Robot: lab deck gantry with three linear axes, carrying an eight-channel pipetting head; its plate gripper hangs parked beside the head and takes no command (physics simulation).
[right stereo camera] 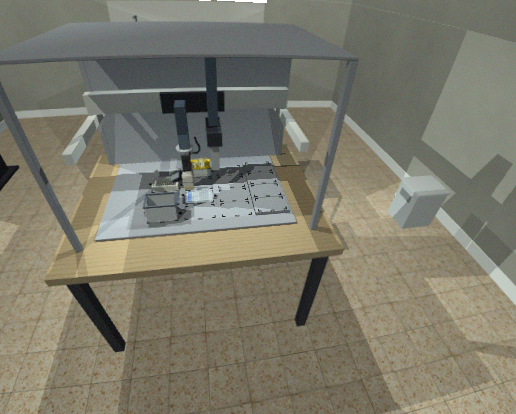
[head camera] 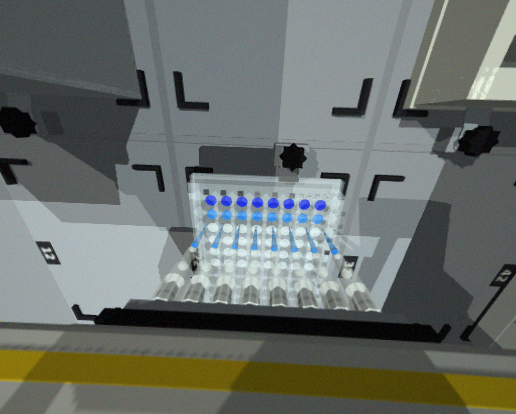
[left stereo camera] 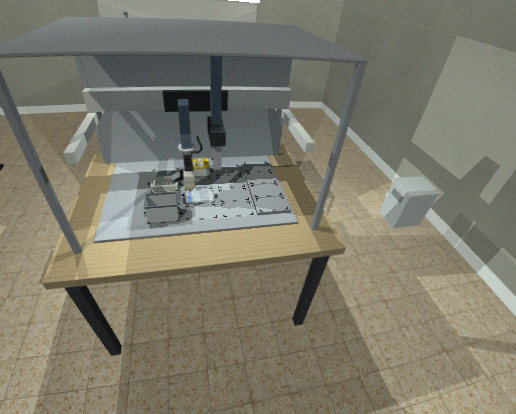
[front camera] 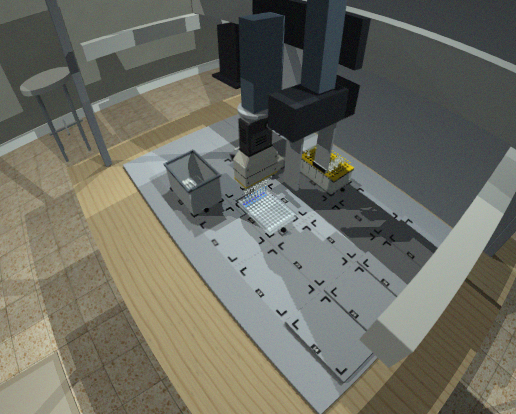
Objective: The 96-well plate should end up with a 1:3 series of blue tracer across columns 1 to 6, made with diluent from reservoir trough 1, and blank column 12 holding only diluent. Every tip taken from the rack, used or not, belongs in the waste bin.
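Observation:
The 96-well plate (front camera: pixel 276 214) (head camera: pixel 265 182) (left stereo camera: pixel 203 196) (right stereo camera: pixel 201 195) shows dark blue wells in column 1 and lighter blue wells in column 2; further columns look pale. The pipetting head (front camera: pixel 254 169) (left stereo camera: pixel 188 179) stands over it. Its tips (head camera: pixel 255 240) hold light blue liquid, their ends near column 3; depth cannot be told. The waste bin (front camera: pixel 205 192) (left stereo camera: pixel 163 212) (right stereo camera: pixel 162 214) holds some pale tips. The reservoir (head camera: pixel 435 65) (left stereo camera: pixel 159 185) (right stereo camera: pixel 160 186) is partly cut off in the head view; its liquid is hidden. My parked plate gripper (front camera: pixel 309 171) is open and empty.
The yellow-topped tip rack (front camera: pixel 345 173) (left stereo camera: pixel 201 163) (right stereo camera: pixel 201 163) stands behind the plate, below the parked gripper, with tips in part of it. Black clamp knobs (head camera: pixel 292 157) and corner marks sit on the deck. Frame posts (left stereo camera: pixel 338 150) (right stereo camera: pixel 335 150) stand at the table's sides.

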